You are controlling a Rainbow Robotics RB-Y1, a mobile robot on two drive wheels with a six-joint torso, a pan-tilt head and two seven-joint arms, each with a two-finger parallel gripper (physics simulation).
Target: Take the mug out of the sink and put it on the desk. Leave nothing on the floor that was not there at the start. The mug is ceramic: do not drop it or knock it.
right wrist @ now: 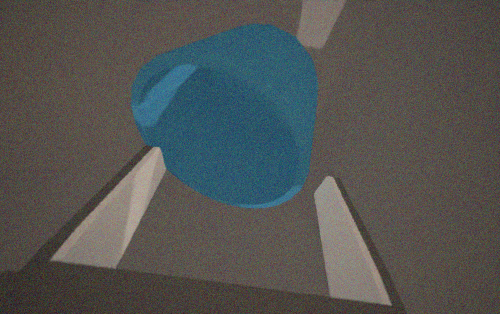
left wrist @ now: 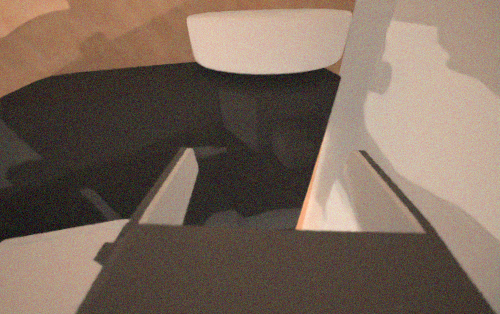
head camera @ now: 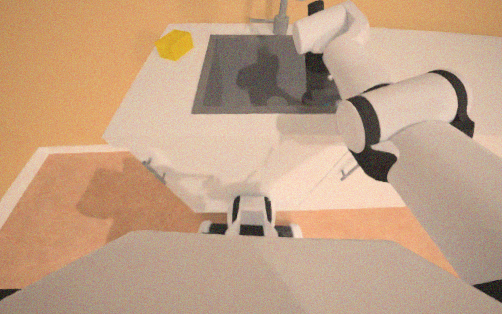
Scene:
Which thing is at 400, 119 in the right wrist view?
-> A sink counter.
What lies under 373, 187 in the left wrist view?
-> The left gripper.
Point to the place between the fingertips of the right gripper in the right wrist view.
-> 243, 171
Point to a blue mug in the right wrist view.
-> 234, 114

